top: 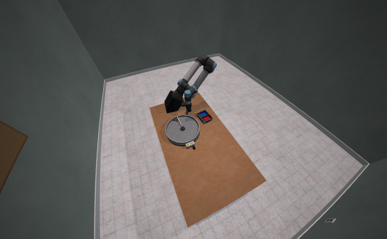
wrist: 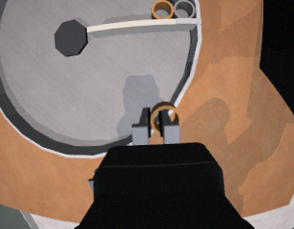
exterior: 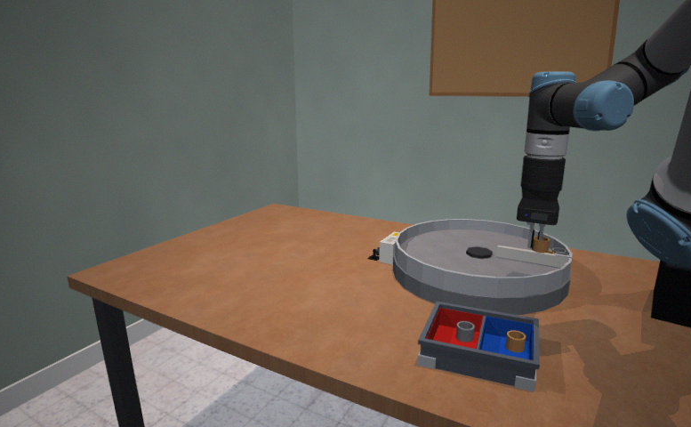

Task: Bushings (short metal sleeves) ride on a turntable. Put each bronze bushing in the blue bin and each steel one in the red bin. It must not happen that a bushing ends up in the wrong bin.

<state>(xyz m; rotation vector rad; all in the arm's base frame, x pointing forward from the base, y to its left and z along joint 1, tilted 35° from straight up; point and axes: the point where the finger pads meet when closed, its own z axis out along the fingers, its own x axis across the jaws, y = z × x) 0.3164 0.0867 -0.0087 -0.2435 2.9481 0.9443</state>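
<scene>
Now: the bin 23 cm to the left of my hand, 13 cm below it and 1 cm ahead of it. The rest, counted from my hand: grey turntable 15 cm ahead, 10 cm to the right, 10 cm below.
</scene>
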